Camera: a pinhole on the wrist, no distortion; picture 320 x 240 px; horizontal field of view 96.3 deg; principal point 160.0 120.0 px. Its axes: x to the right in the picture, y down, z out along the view. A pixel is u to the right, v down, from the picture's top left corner.
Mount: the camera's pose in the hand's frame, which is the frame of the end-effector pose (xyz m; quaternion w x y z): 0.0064 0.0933 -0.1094 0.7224 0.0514 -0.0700 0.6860
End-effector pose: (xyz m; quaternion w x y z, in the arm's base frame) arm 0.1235 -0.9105 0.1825 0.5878 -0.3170 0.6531 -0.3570
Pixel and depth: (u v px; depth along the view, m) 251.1 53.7 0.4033
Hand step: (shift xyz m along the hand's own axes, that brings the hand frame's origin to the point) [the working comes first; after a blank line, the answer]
In the camera's frame: 0.2564 -0.1866 0.4033

0.1929 0.2669 0.3359
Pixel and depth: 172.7 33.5 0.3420
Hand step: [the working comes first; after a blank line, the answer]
In the camera's frame: 0.0303 -0.2064 0.3420

0.2035 0.0538 0.2371
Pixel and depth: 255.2 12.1 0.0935
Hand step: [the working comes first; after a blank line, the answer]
In the camera's frame: 0.0621 -0.0704 0.0935

0.0769 0.1347 -0.0051
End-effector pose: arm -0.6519 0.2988 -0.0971 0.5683 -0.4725 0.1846 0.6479
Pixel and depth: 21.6 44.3 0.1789
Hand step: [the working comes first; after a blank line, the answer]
In the camera's frame: -0.1728 -0.0945 0.1789

0.0868 -0.1122 0.0392
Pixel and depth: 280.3 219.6 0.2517
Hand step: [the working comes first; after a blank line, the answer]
In the camera's frame: 0.2113 0.1749 0.2517

-0.1656 0.2677 0.1710
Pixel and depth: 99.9 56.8 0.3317
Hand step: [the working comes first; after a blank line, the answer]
In the camera's frame: -0.1391 -0.1463 0.3317

0.1355 -0.1079 0.1966
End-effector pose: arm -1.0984 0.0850 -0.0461 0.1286 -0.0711 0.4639 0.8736
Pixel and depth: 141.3 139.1 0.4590
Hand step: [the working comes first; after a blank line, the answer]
In the camera's frame: -0.0599 0.0612 0.4590

-0.0717 -0.0405 0.3311
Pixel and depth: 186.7 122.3 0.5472
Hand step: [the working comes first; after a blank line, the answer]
In the camera's frame: 0.1019 0.0088 0.5472

-0.0141 0.1009 0.4469
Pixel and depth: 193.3 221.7 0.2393
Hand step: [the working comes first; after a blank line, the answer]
In the camera's frame: 0.0556 0.1698 0.2393

-0.1677 0.1163 0.1321
